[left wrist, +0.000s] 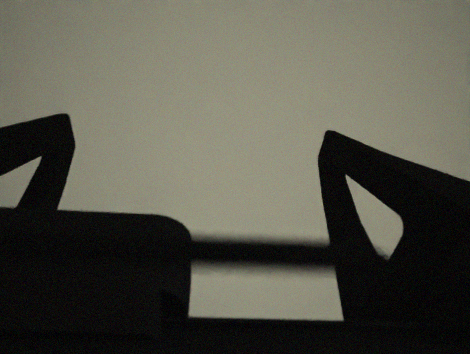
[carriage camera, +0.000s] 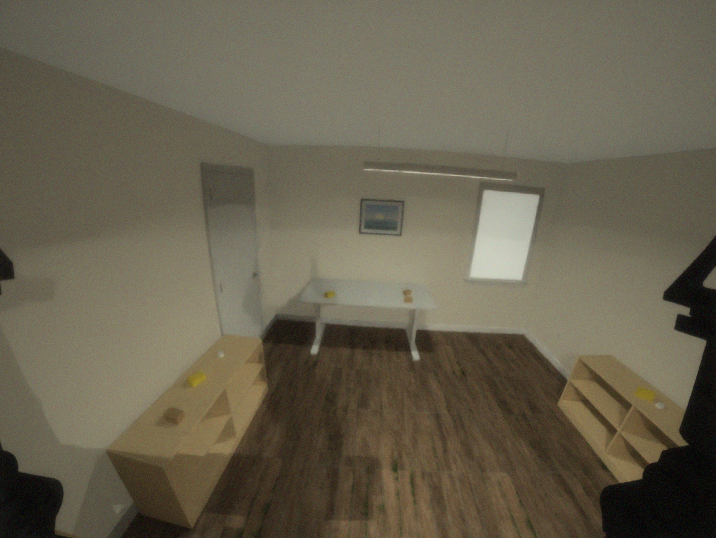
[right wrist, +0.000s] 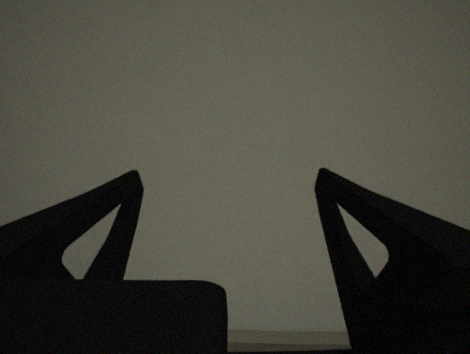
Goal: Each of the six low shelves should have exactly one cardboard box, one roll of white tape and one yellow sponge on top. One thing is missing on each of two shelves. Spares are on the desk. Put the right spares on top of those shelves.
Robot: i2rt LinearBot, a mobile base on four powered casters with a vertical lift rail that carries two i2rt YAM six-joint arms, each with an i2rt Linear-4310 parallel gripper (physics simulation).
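The left low shelf [carriage camera: 159,435] in the carriage camera bears a brown cardboard box [carriage camera: 174,415], a yellow sponge [carriage camera: 196,379] and a white tape roll [carriage camera: 221,354]. The right low shelf [carriage camera: 604,365] shows a yellow sponge [carriage camera: 645,393] and a white tape roll [carriage camera: 659,405]; its near end is hidden behind my right arm. On the desk [carriage camera: 364,293] across the room are a yellow item [carriage camera: 329,295] at the left and two small brown items [carriage camera: 407,292] [carriage camera: 408,299] at the right. My left gripper [left wrist: 199,137] and right gripper [right wrist: 229,180] are open and empty, far from everything.
A grey door [carriage camera: 234,248] is in the left wall. A picture [carriage camera: 381,217] and a bright window [carriage camera: 504,235] are on the back wall. A long lamp [carriage camera: 439,171] hangs from the ceiling. Dark wooden floor [carriage camera: 370,404] lies between the shelves.
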